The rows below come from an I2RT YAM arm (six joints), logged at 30 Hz.
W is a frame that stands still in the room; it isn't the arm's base.
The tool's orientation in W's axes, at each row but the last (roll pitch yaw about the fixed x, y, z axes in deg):
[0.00, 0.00, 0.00]
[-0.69, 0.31, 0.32]
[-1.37, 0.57, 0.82]
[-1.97, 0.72, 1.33]
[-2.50, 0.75, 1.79]
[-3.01, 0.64, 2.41]
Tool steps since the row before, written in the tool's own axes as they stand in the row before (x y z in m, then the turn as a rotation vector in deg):
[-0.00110, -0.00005, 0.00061, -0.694, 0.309, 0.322]
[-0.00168, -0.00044, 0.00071, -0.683, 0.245, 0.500]
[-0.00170, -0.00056, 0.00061, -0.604, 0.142, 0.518]
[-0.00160, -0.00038, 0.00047, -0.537, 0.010, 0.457]
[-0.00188, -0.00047, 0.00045, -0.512, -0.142, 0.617]
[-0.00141, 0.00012, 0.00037, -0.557, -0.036, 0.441]
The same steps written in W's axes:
[-0.00110, -0.00005, 0.00061, -0.694, 0.309, 0.322]
[-0.00167, -0.00044, 0.00072, -0.682, 0.247, 0.501]
[-0.00169, -0.00057, 0.00064, -0.601, 0.146, 0.520]
[-0.00158, -0.00040, 0.00050, -0.532, 0.013, 0.463]
[-0.00186, -0.00051, 0.00049, -0.500, -0.131, 0.629]
[-0.00141, 0.00008, 0.00038, -0.551, -0.036, 0.448]

